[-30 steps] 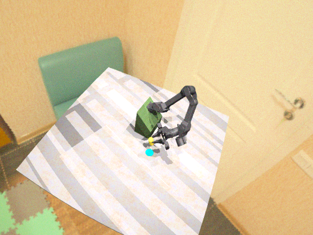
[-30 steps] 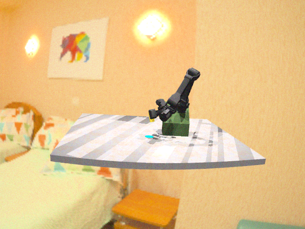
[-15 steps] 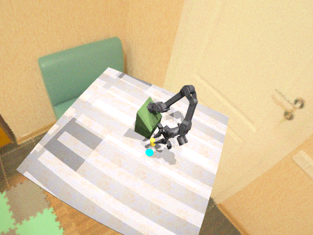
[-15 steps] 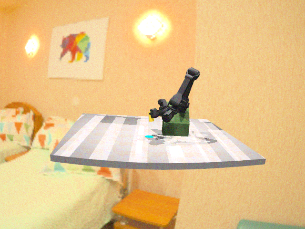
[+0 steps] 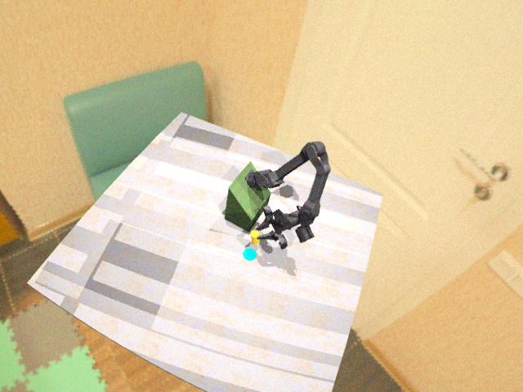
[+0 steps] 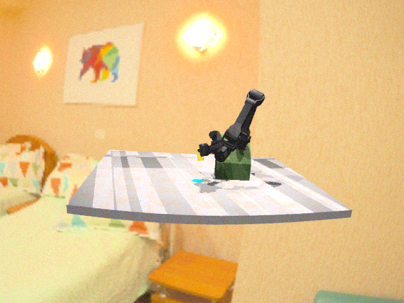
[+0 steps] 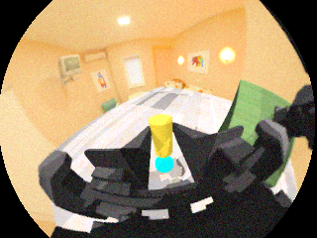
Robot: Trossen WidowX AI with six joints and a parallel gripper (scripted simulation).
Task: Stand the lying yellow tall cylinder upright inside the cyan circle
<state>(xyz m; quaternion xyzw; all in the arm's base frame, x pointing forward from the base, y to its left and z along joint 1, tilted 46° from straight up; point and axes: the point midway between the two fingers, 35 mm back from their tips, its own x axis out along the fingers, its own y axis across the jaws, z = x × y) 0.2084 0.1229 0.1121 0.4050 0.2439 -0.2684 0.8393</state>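
The cyan circle is 16 cm below my gripper tip. The rest, counted from my gripper tip: yellow cylinder (2 cm below).
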